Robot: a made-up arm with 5 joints. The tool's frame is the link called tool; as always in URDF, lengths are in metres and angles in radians.
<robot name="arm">
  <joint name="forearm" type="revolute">
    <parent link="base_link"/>
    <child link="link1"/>
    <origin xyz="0 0 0.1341" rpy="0 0 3.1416"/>
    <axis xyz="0 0 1"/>
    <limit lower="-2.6" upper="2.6"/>
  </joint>
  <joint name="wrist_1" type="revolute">
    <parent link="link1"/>
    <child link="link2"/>
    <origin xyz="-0.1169 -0.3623 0.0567" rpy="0 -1.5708 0"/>
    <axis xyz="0 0 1"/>
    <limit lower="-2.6" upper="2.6"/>
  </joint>
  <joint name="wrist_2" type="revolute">
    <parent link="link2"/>
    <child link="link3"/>
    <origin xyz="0.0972 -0.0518 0.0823" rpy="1.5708 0 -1.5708"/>
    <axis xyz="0 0 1"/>
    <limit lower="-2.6" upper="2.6"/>
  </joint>
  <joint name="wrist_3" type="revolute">
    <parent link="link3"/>
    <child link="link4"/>
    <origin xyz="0.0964 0.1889 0.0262" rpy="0 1.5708 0"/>
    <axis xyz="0 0 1"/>
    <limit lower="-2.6" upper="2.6"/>
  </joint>
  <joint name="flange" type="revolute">
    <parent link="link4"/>
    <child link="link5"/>
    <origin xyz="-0.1 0.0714 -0.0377" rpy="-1.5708 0 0"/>
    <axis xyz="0 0 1"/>
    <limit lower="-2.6" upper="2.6"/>
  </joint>
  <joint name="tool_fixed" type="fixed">
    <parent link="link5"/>
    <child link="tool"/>
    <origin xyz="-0.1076 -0.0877 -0.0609" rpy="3.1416 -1.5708 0"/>
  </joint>
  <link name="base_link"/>
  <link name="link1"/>
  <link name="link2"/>
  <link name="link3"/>
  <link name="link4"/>
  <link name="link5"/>
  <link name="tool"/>
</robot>
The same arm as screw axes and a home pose.
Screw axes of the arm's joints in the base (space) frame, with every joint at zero. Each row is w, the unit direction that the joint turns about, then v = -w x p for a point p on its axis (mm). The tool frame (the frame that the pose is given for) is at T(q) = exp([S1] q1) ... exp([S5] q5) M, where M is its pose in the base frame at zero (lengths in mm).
S1: w 0 0 1 v 0 0 0
S2: w 1 0 0 v 0 190.8 -362.3
S3: w 0 0 -1 v -414.1 199.2 0
S4: w 0 1 0 v -261.8 0 388.1
S5: w 1 0 0 v 0 161.8 -472.8
M: xyz 398.6 560.5 54.2 (mm) quaternion w x y z 1 0.000004 0.000006 0.000002
Joint limits (rad, base to tool): -2.6..2.6 -2.6..2.6 -2.6..2.6 -2.6..2.6 -2.6..2.6

